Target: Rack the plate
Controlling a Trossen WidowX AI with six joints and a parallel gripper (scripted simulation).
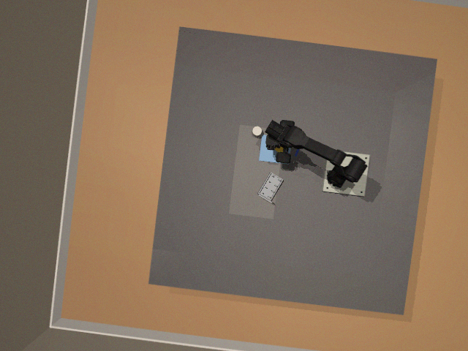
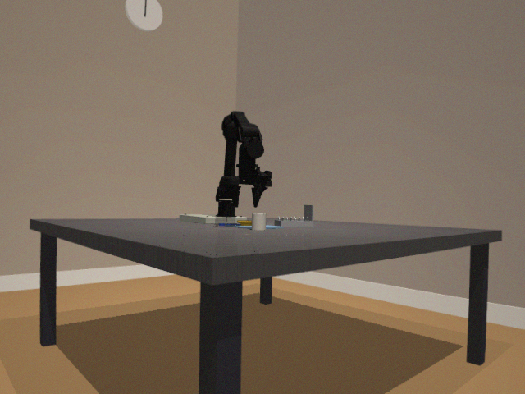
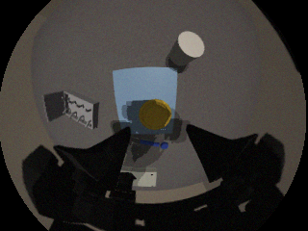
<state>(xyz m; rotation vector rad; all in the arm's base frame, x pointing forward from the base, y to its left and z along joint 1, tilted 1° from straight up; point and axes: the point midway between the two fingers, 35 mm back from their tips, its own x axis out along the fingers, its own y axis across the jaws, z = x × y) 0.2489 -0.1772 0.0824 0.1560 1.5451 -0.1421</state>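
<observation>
Now: gripper tip 50 mm above the yellow plate. Also, from my gripper tip: blue mat: 70 mm below, 20 mm to the left, 20 mm ahead; then white cup: 110 mm ahead, 70 mm to the right, 40 mm below; then grey dish rack: 200 mm to the left, 60 mm ahead, 40 mm below.
</observation>
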